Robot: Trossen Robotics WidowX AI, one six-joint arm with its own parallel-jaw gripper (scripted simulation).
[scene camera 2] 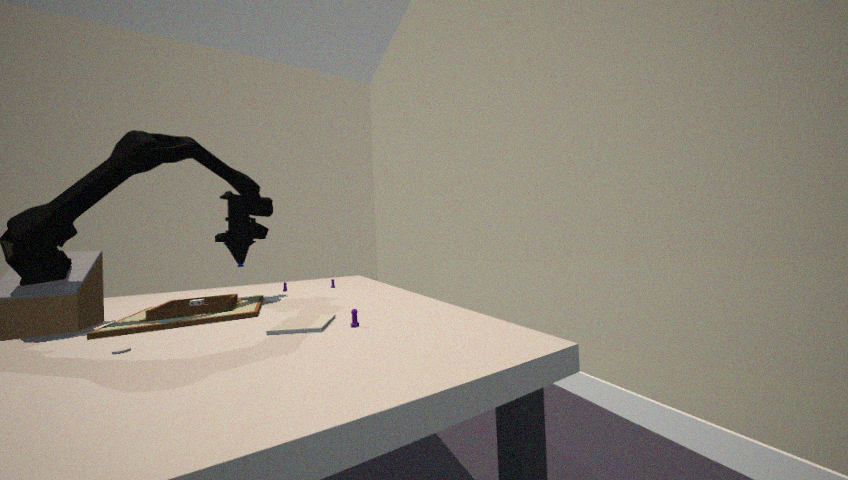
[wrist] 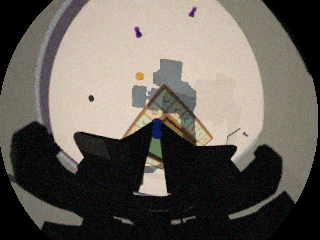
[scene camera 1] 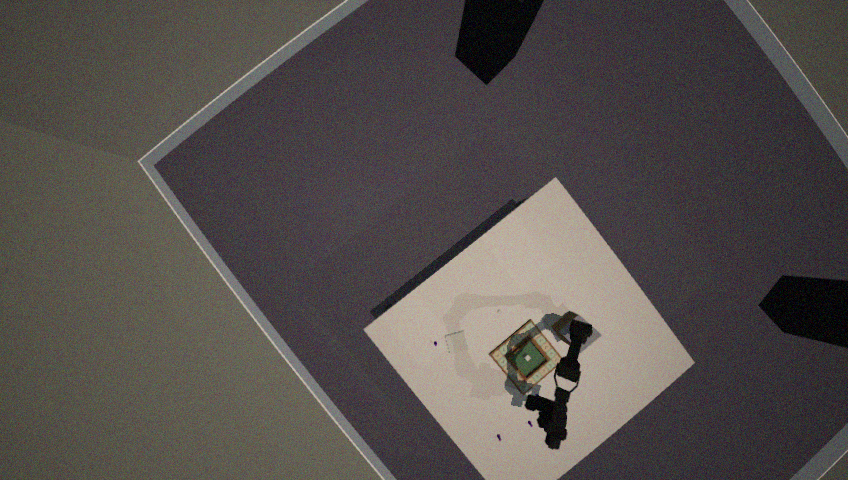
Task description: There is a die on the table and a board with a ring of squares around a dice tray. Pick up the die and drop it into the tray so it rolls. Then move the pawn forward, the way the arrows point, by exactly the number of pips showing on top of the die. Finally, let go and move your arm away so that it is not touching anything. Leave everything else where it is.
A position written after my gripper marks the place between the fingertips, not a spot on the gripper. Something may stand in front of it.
Observation:
My gripper (scene camera 2: 240, 263) holds a blue pawn. Further things: a flat white tile (scene camera 2: 294, 324).
My gripper shows as well in the wrist view (wrist: 156, 125).

